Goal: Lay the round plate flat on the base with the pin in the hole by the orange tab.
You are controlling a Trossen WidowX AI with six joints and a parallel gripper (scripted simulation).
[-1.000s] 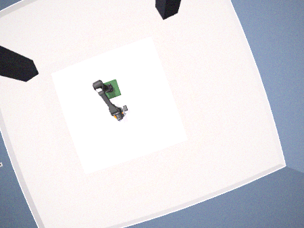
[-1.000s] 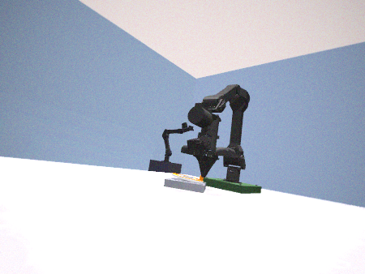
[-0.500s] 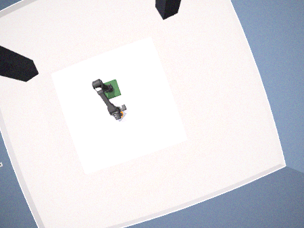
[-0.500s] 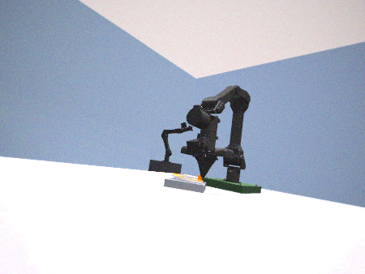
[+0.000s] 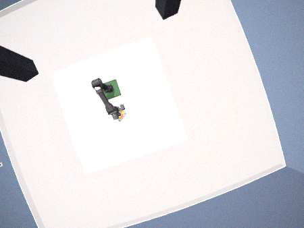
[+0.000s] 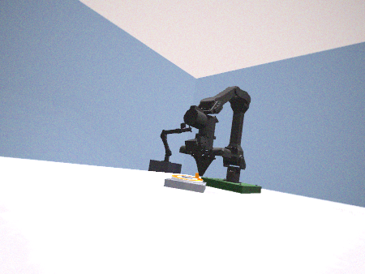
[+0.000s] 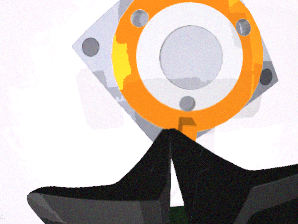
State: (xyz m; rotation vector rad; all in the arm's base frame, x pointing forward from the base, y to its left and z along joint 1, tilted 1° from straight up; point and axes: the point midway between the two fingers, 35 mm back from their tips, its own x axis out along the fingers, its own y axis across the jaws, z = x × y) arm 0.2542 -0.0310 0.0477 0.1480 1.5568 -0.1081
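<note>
Now: the round plate 2 cm to the right of my gripper tip, 2 cm ahead of it and 1 cm below it. Round my gripper tip: grey base (4 cm ahead, 3 cm to the right, 2 cm below).
</note>
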